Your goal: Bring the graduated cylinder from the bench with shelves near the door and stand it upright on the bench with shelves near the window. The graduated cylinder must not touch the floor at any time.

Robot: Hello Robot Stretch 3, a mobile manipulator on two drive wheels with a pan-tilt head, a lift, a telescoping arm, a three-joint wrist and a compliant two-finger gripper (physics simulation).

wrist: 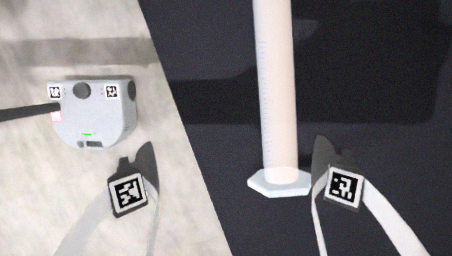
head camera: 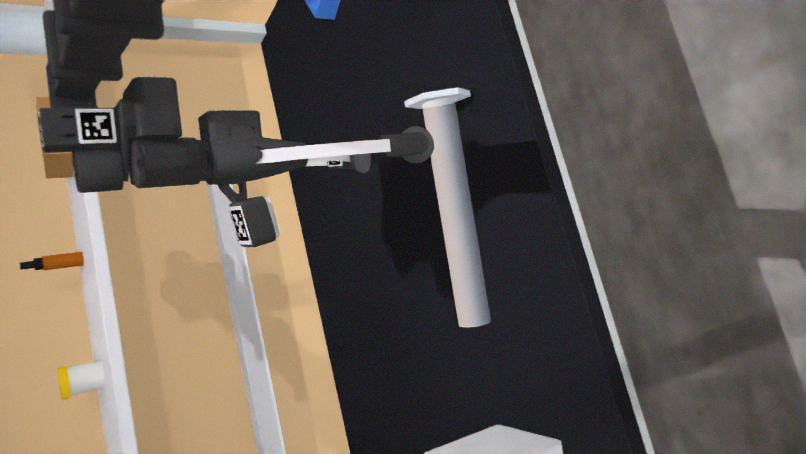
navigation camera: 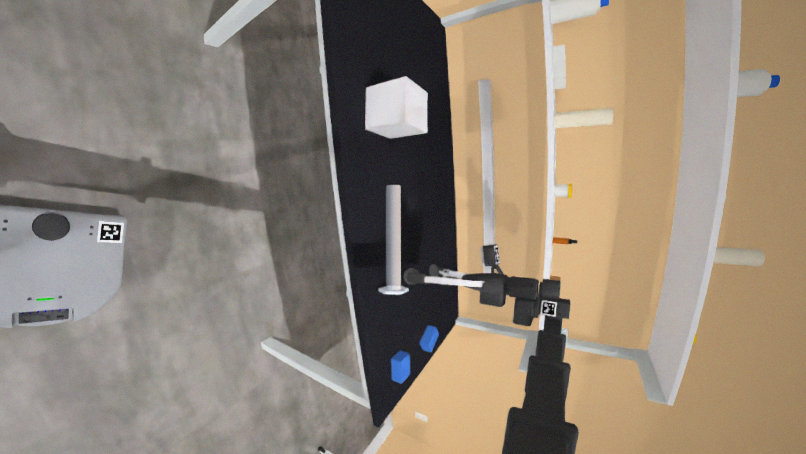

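Note:
The graduated cylinder is pale with a flat white foot and lies on its side along the black top of a bench with shelves. Fine blue marks show on its tube in the wrist view. My gripper is open and empty, pointing down above the bench at the foot end of the cylinder. In the wrist view the foot appears between the fingers, close beside the right finger. The window bench cannot be identified in these views.
A white block stands beyond the cylinder's free end. Two blue blocks stand beyond its foot. A lower shelf holds bottles and an orange tool. My base stands on the floor.

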